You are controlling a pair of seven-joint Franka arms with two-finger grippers.
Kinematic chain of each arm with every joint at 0, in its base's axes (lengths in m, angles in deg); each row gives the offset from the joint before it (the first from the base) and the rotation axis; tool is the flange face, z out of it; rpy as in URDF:
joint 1: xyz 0 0 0.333 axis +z
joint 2: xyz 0 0 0 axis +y
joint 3: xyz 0 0 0.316 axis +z
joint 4: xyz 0.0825 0 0 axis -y
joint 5: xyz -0.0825 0 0.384 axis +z
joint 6: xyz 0 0 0 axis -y
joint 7: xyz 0.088 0 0 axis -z
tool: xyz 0 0 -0.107 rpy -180 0 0
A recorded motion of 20 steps. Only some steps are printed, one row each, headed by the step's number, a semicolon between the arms.
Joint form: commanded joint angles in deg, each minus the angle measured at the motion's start. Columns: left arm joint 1, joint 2, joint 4, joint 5, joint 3, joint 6, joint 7; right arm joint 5, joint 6, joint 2, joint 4, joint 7, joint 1, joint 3.
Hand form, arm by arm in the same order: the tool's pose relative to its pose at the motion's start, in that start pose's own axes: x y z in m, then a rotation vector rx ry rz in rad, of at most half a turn. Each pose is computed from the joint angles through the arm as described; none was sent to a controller.
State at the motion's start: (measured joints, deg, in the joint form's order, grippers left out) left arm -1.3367 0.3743 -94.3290 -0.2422 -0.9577 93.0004 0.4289; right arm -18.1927 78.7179 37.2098 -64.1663 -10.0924 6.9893 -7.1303
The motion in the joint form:
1: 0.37 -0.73 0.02 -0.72 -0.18 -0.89 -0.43; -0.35 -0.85 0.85 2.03 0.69 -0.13 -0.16
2: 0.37 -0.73 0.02 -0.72 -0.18 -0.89 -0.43; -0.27 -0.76 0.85 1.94 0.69 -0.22 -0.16
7: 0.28 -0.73 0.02 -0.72 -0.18 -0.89 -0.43; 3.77 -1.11 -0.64 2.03 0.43 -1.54 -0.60
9: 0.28 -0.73 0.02 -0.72 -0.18 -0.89 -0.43; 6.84 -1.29 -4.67 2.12 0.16 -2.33 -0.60
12: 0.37 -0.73 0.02 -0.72 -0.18 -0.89 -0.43; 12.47 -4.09 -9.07 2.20 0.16 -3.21 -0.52
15: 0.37 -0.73 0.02 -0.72 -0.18 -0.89 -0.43; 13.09 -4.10 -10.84 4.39 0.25 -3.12 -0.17
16: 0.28 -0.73 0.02 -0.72 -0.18 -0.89 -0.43; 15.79 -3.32 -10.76 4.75 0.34 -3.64 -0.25
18: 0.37 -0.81 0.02 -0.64 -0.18 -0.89 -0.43; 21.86 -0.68 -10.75 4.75 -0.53 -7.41 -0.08
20: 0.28 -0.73 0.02 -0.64 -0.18 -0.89 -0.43; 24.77 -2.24 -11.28 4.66 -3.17 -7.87 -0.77
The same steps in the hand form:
1: -0.0052 -0.0004 -0.0058 -0.0124 -0.0024 -0.0112; 0.0006 0.0048 -0.0046 -0.0069 0.0023 0.0237
2: -0.0052 -0.0004 -0.0058 -0.0124 -0.0024 -0.0112; 0.0008 0.0054 -0.0036 -0.0050 0.0021 0.0243
7: -0.0052 0.0005 -0.0058 -0.0124 -0.0024 -0.0097; -0.0109 0.0202 -0.0108 0.0719 0.0258 0.0402
9: -0.0052 0.0005 -0.0058 -0.0124 -0.0024 -0.0097; -0.0399 0.0357 -0.0453 0.1283 0.0986 0.0561
12: -0.0052 -0.0004 -0.0058 -0.0124 -0.0024 -0.0112; -0.0773 0.0441 -0.0781 0.2339 0.1444 0.0566
15: -0.0052 -0.0004 -0.0058 -0.0124 -0.0024 -0.0112; -0.0971 0.0487 -0.1095 0.2369 0.2153 0.0631
16: -0.0052 0.0005 -0.0058 -0.0124 -0.0024 -0.0097; -0.0962 0.0504 -0.1119 0.2792 0.2417 0.0613
18: -0.0056 -0.0005 -0.0066 -0.0110 -0.0010 -0.0112; -0.0965 0.0789 -0.1043 0.3847 0.3043 0.0799
20: -0.0052 0.0003 -0.0058 -0.0110 -0.0024 -0.0096; -0.1038 0.0828 -0.1038 0.4293 0.3060 0.0332

